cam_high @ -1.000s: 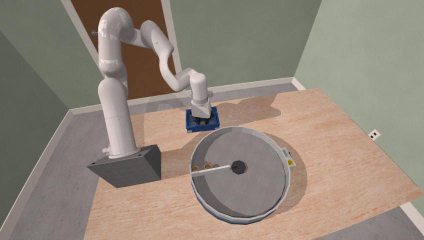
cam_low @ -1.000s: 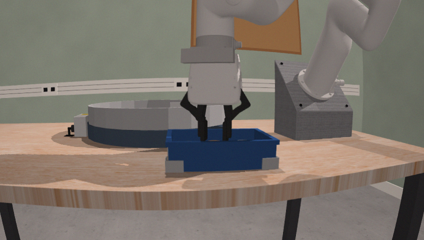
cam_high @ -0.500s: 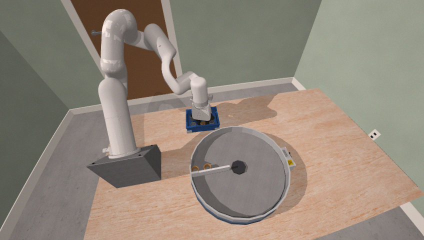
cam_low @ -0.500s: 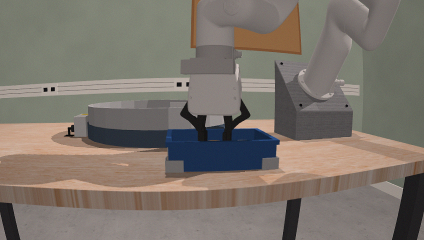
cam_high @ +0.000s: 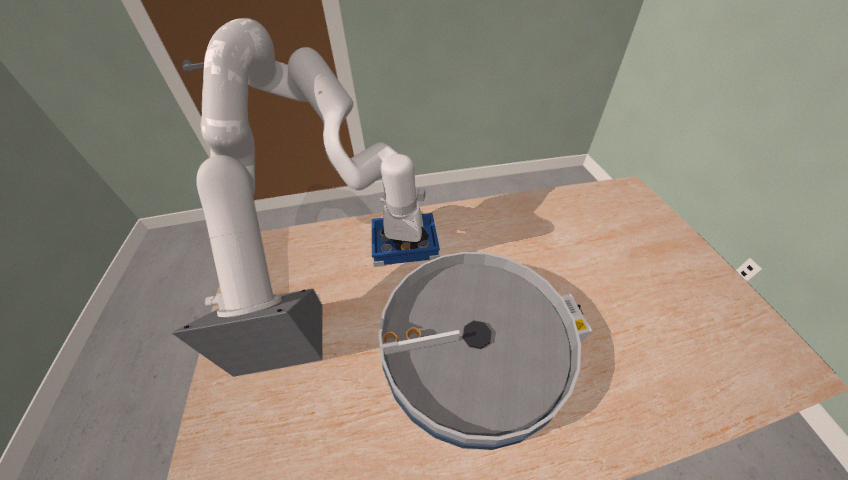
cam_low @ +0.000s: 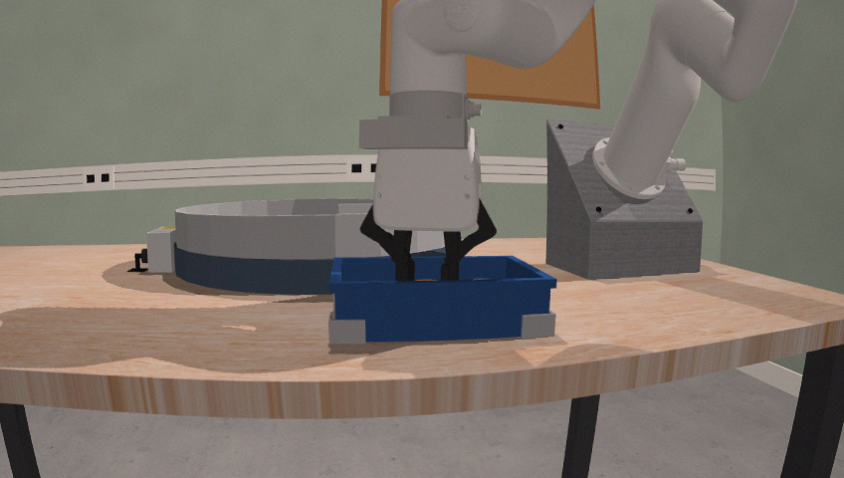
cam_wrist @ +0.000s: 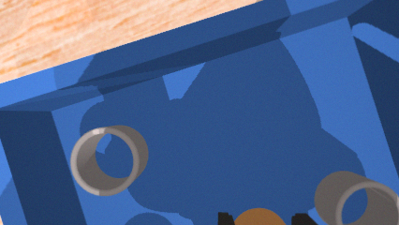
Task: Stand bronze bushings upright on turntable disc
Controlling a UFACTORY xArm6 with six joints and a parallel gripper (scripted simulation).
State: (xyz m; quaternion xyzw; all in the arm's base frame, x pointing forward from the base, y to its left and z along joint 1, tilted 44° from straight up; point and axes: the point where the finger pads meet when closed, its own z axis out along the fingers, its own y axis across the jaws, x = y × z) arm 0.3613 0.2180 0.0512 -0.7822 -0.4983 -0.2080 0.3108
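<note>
Now: hand 3 cm to the right of the blue crate and 1 cm above it. From my hand the other things lie so: turntable disc 32 cm to the right, 10 cm ahead, 2 cm above.
</note>
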